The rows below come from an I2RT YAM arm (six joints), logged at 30 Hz.
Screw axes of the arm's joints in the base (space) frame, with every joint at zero. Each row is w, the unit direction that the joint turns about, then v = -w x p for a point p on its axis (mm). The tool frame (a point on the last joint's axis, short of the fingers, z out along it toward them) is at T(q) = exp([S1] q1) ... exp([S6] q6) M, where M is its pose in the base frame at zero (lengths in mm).
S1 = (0, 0, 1, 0.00, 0.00, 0.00)
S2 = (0, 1, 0, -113.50, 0.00, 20.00)
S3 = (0, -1, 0, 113.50, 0.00, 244.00)
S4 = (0, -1, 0, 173.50, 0.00, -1.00)
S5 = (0, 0, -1, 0.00, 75.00, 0.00)
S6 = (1, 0, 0, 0.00, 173.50, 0.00)
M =
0 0 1 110.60
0 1 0 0.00
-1 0 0 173.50
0 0 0 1
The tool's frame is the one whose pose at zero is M.
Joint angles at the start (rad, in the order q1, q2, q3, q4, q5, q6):
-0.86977 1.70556 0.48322 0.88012 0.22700 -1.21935
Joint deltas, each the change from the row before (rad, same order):
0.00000 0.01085 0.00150 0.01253 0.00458 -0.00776
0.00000 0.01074 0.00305 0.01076 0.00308 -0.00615
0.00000 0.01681 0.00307 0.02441 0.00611 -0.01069
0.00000 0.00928 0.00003 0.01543 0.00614 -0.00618
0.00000 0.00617 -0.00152 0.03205 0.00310 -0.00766
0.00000 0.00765 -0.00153 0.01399 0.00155 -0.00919
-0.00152 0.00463 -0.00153 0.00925 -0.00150 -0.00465
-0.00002 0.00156 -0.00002 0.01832 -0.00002 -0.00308
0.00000 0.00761 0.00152 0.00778 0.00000 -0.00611
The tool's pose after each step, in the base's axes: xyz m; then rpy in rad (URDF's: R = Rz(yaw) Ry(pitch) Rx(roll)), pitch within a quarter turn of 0, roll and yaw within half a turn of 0. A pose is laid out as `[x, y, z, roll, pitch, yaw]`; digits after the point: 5 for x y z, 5 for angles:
[0.18652, -0.23365, 0.12748, -1.91130, 0.24846, -2.77249]
[0.18725, -0.23468, 0.12632, -1.90745, 0.24269, -2.77248]
[0.18823, -0.23618, 0.12485, -1.89556, 0.23418, -2.77208]
[0.18845, -0.23676, 0.12385, -1.88845, 0.22850, -2.77437]
[0.18883, -0.23738, 0.12507, -1.86395, 0.22823, -2.76954]
[0.18887, -0.23751, 0.12400, -1.85853, 0.22055, -2.76725]
[0.18853, -0.23774, 0.12330, -1.85538, 0.21748, -2.76537]
[0.18888, -0.23817, 0.12476, -1.83892, 0.21981, -2.76098]
[0.18932, -0.23869, 0.12376, -1.83692, 0.21444, -2.75897]

